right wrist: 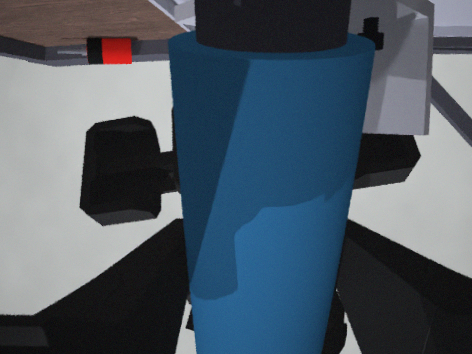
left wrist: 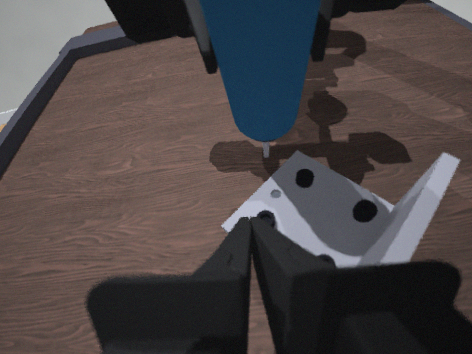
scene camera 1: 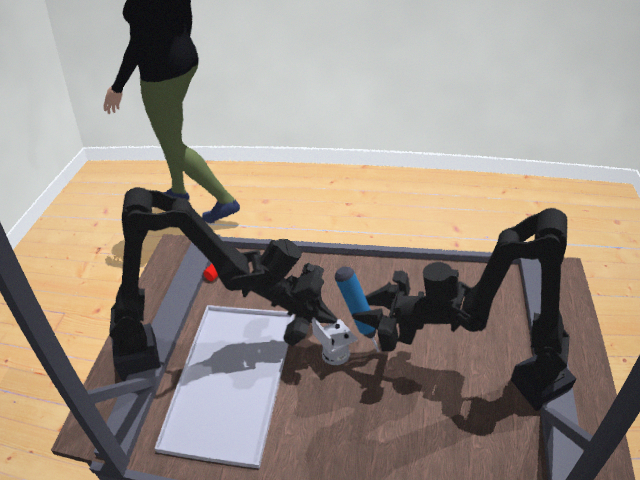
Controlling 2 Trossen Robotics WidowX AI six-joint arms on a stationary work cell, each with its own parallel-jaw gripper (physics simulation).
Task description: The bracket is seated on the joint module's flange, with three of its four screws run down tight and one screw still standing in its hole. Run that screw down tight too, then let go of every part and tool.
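The pale bracket point(scene camera 1: 325, 334) point(left wrist: 332, 200) sits on the white joint module point(scene camera 1: 336, 357). Black screw heads show on it, among them one point(left wrist: 305, 178) near its corner and another point(left wrist: 365, 211) by its upright wall. In the right wrist view a black screw point(right wrist: 371, 34) stands out from the bracket's face. My left gripper point(scene camera 1: 334, 320) point(left wrist: 249, 225) is shut and empty, its tips over the bracket beside a screw head point(left wrist: 266, 217). My right gripper point(scene camera 1: 364, 308) point(right wrist: 259, 231) is shut on the blue screwdriver point(scene camera 1: 352, 294) point(left wrist: 262, 65) point(right wrist: 285, 150), held tilted; its tip point(left wrist: 266, 150) is off the bracket's edge.
A white tray point(scene camera 1: 219, 413) lies left of the joint module. A red tool point(scene camera 1: 210, 272) point(right wrist: 116, 51) lies at the back left, by the frame beam point(scene camera 1: 175, 304). A person point(scene camera 1: 168, 103) walks behind the table.
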